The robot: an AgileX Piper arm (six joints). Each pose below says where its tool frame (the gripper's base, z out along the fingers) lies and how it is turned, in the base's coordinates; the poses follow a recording.
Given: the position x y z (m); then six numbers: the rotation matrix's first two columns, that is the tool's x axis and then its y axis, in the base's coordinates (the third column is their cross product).
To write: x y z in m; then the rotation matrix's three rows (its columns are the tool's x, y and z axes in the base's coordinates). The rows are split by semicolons. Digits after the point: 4 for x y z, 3 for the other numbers.
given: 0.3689, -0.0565, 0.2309, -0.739, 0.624, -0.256, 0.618, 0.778, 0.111
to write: 0.3689, -0.0565, 0.2309; -0.739, 0.618, 0.268; 0.624, 0.778, -0.076; -0.256, 0.111, -0.961
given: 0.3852, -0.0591, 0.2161, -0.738, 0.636, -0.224, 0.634, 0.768, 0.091
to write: 0.3852, -0.0591, 0.2161; -0.738, 0.634, 0.230; 0.636, 0.768, -0.075; -0.224, 0.091, -0.970
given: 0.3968, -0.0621, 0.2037, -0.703, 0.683, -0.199, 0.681, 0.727, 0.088
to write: 0.3968, -0.0621, 0.2037; -0.703, 0.681, 0.205; 0.683, 0.727, -0.074; -0.199, 0.088, -0.976
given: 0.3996, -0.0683, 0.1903, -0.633, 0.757, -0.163, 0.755, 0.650, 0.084
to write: 0.3996, -0.0683, 0.1903; -0.633, 0.755, 0.170; 0.757, 0.650, -0.070; -0.163, 0.084, -0.983
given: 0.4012, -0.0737, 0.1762, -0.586, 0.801, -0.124, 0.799, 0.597, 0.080
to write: 0.4012, -0.0737, 0.1762; -0.586, 0.799, 0.138; 0.801, 0.597, -0.052; -0.124, 0.080, -0.990
